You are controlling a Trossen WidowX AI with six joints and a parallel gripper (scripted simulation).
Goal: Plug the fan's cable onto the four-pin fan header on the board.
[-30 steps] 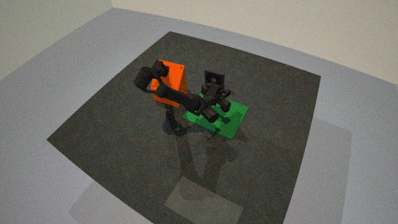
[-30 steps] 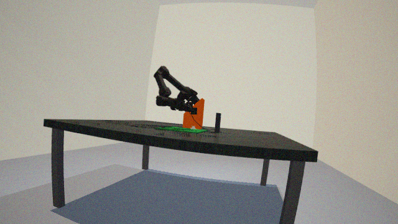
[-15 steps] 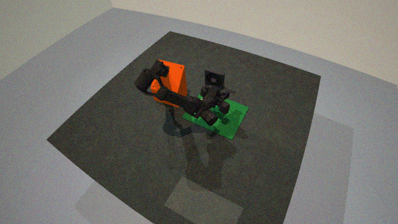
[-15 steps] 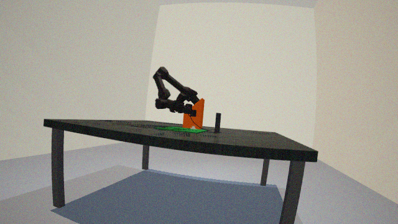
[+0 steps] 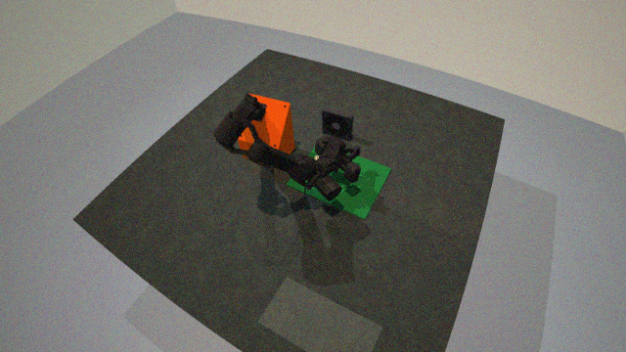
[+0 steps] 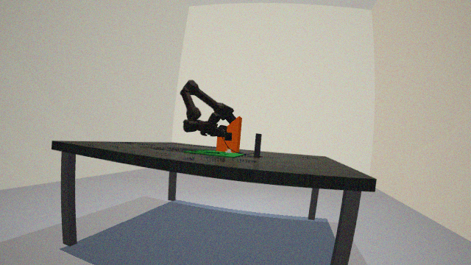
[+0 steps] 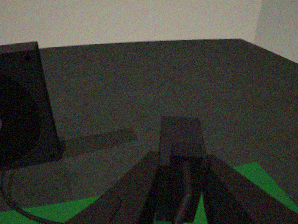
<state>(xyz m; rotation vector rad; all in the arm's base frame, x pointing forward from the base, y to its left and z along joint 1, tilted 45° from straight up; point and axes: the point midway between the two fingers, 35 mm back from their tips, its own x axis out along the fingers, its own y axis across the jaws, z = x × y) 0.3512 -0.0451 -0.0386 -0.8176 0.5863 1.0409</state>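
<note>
My gripper tip is now 3 cm past the green board, 5 cm to the left of it and 11 cm above it. Also, from my gripper tip: dark fan plug: 1 cm to the left, 1 cm below; then dark square fan: 12 cm behind, 14 cm to the left, 4 cm below.
</note>
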